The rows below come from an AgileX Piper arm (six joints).
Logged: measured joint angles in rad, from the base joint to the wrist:
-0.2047, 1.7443, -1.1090, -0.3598, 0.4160, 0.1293
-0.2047, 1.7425, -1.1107, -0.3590, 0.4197, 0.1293
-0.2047, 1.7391, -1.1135, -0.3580, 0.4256, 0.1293
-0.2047, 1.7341, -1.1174, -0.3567, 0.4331, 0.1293
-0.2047, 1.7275, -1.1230, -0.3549, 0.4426, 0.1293
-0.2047, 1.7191, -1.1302, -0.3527, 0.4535, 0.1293
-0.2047, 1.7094, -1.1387, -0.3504, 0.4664, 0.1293
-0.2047, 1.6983, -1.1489, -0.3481, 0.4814, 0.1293
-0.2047, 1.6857, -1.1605, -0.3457, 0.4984, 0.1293
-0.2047, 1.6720, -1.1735, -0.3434, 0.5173, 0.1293
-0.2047, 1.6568, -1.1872, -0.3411, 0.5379, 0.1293
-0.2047, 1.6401, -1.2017, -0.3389, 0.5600, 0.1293
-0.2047, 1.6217, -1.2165, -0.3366, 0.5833, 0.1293
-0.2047, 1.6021, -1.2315, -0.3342, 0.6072, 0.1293
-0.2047, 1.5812, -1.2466, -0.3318, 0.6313, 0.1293
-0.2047, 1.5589, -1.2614, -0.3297, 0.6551, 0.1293
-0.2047, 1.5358, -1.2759, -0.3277, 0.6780, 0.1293
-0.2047, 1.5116, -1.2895, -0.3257, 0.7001, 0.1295
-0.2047, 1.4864, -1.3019, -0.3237, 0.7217, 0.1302
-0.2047, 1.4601, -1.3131, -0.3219, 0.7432, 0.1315
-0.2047, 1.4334, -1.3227, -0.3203, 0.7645, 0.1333
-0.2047, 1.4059, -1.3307, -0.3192, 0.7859, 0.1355
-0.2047, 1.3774, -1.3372, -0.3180, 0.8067, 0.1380
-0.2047, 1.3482, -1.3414, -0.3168, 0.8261, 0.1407
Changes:
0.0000, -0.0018, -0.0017, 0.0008, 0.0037, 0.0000
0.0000, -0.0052, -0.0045, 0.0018, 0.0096, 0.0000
0.0000, -0.0102, -0.0084, 0.0031, 0.0171, 0.0000
0.0000, -0.0168, -0.0140, 0.0049, 0.0266, 0.0000
0.0000, -0.0252, -0.0212, 0.0071, 0.0375, 0.0000
0.0000, -0.0349, -0.0297, 0.0094, 0.0504, 0.0000
0.0000, -0.0460, -0.0399, 0.0117, 0.0654, 0.0000
0.0000, -0.0586, -0.0515, 0.0141, 0.0824, 0.0000
0.0000, -0.0723, -0.0645, 0.0164, 0.1013, 0.0000
0.0000, -0.0875, -0.0782, 0.0187, 0.1219, 0.0000
0.0000, -0.1042, -0.0927, 0.0209, 0.1440, 0.0000
0.0000, -0.1226, -0.1075, 0.0232, 0.1673, 0.0000
0.0000, -0.1422, -0.1225, 0.0256, 0.1912, 0.0000
0.0000, -0.1631, -0.1376, 0.0280, 0.2153, 0.0000
0.0000, -0.1854, -0.1524, 0.0301, 0.2391, 0.0000
0.0000, -0.2085, -0.1669, 0.0321, 0.2620, 0.0000
0.0000, -0.2327, -0.1805, 0.0341, 0.2841, 0.0002
0.0000, -0.2579, -0.1929, 0.0361, 0.3057, 0.0009
0.0000, -0.2842, -0.2041, 0.0379, 0.3272, 0.0022
0.0000, -0.3109, -0.2137, 0.0395, 0.3485, 0.0040
0.0000, -0.3384, -0.2217, 0.0406, 0.3699, 0.0062
0.0000, -0.3669, -0.2282, 0.0418, 0.3907, 0.0087
0.0000, -0.3961, -0.2324, 0.0430, 0.4101, 0.0114

